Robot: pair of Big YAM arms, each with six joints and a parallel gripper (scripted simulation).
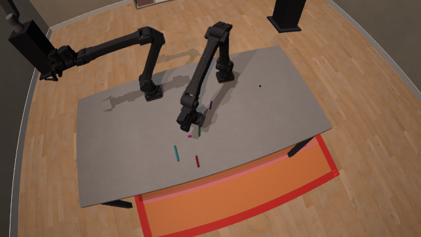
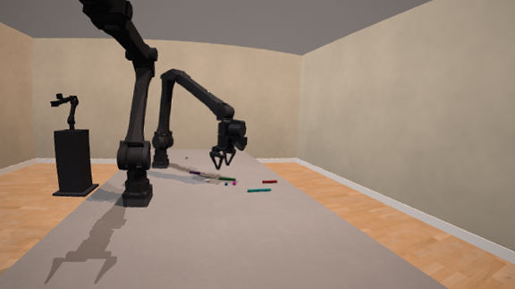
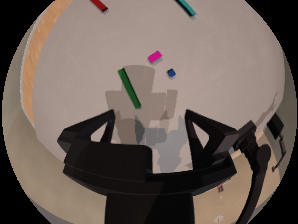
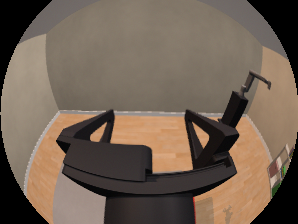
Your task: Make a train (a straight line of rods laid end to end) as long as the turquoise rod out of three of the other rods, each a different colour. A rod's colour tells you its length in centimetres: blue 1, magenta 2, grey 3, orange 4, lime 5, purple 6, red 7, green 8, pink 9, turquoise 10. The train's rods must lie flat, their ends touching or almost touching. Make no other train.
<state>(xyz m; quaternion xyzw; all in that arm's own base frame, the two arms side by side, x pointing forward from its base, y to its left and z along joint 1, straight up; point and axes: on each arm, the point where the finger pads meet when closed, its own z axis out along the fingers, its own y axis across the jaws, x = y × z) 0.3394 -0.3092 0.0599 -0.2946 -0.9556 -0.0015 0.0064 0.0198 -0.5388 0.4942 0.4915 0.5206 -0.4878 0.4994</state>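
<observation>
My left hand is 50 mm short of the magenta rod, 40 mm to the left of it and 70 mm above it. The rest, counted from my left hand: turquoise rod 140 mm ahead, 150 mm to the right, 70 mm below; purple rod 130 mm behind, 150 mm to the left, 70 mm below; green rod 30 mm ahead, 30 mm to the left, 70 mm below.
</observation>
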